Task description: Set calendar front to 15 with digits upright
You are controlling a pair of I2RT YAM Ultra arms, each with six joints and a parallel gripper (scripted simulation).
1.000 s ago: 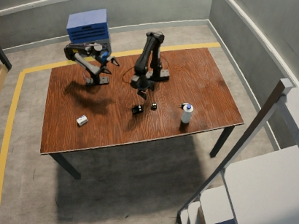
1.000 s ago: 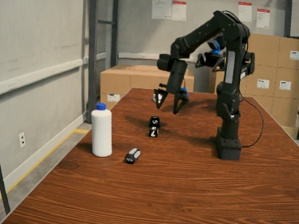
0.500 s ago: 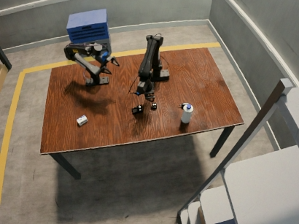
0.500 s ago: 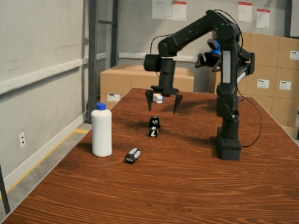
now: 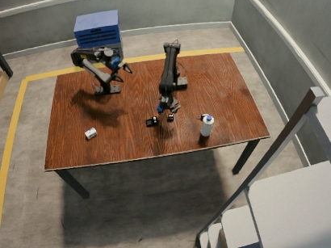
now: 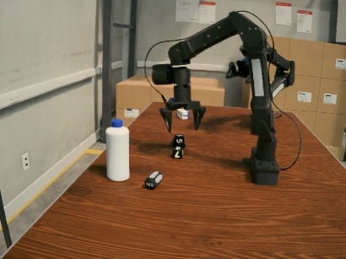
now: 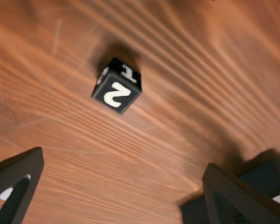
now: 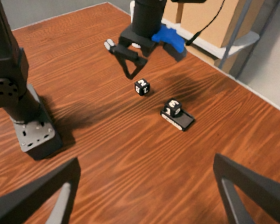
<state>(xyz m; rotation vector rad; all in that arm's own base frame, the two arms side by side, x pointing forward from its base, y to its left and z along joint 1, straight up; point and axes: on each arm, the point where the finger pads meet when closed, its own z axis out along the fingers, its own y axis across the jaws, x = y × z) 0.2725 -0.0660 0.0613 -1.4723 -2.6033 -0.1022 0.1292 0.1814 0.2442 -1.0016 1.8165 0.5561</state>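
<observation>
Now: left hand 130 mm to the left of the black calendar tray, 90 mm above it and 40 mm short of it. Also, from my left hand: white bottle 220 mm to the left, 140 mm ahead, 20 mm below.
</observation>
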